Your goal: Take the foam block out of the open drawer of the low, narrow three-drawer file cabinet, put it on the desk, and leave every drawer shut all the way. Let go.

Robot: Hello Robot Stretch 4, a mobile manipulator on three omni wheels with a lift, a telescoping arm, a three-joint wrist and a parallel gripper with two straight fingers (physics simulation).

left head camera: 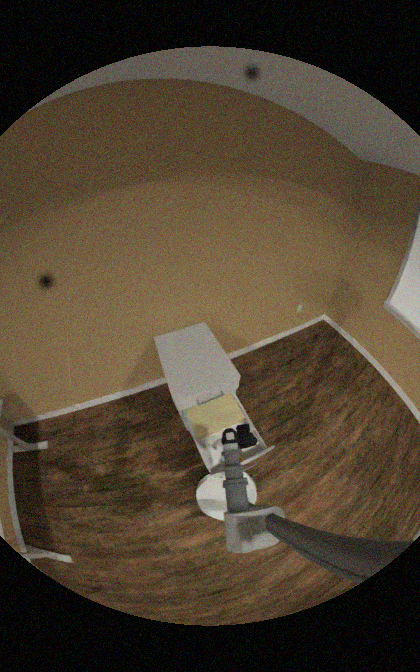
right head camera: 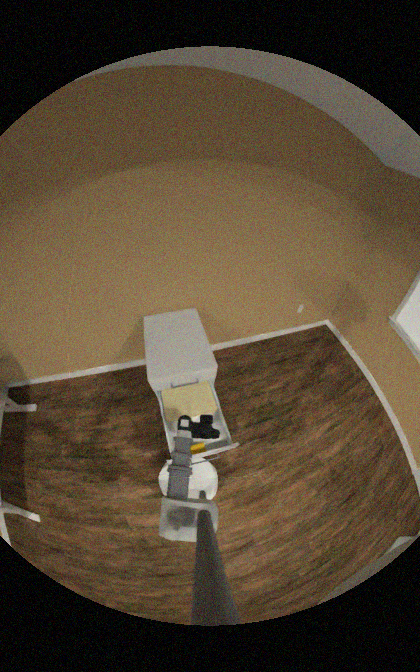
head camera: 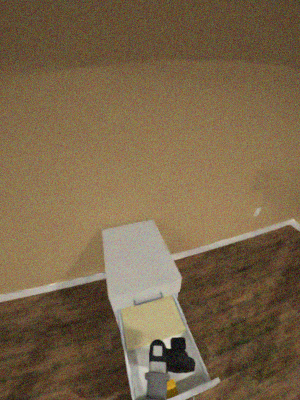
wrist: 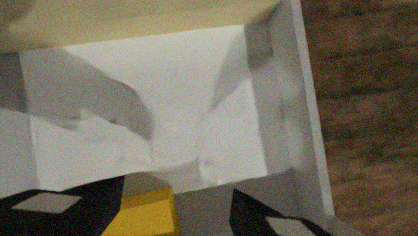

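The low grey-white file cabinet (head camera: 140,255) (left head camera: 197,360) (right head camera: 177,340) stands against the wall. One drawer (head camera: 202,388) (right head camera: 222,449) (wrist: 312,110) is pulled out, below a shut drawer with a grey handle (head camera: 148,299); whether it is the middle or bottom one I cannot tell. The orange-yellow foam block (head camera: 171,386) (right head camera: 198,447) (wrist: 147,215) is inside, near the drawer's front. My gripper (wrist: 177,199) points down into the drawer and is open. The block shows between its fingers, closer to the left one in the wrist view; its lower part is cut off there.
A large pale yellow slab (head camera: 152,322) (left head camera: 215,412) (right head camera: 190,400) (wrist: 125,20) fills the drawer's rear. White furniture feet (left head camera: 30,446) (right head camera: 22,408) stand at the left. A white panel (left head camera: 407,295) is at the far right. The round white base (left head camera: 207,492) is in front of the drawer.
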